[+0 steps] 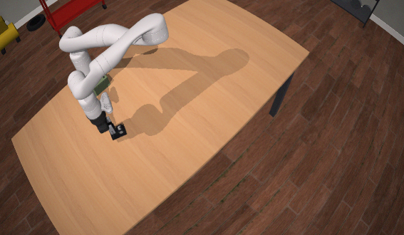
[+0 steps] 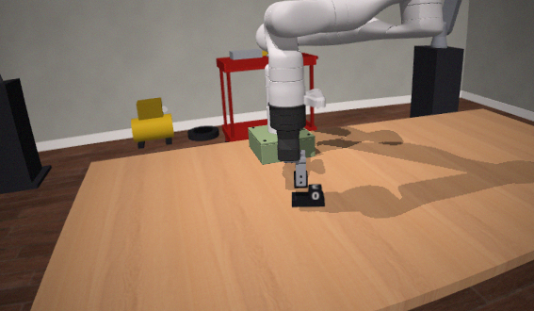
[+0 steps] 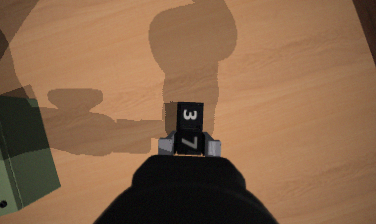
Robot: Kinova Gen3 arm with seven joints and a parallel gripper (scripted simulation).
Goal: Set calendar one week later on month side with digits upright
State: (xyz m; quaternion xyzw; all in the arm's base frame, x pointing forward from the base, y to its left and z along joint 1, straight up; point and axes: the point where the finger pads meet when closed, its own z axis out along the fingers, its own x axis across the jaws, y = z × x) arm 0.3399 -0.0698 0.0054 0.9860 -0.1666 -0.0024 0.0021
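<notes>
Right now the black calendar tray is 2 cm to the left of my hand and 6 cm below it.
</notes>
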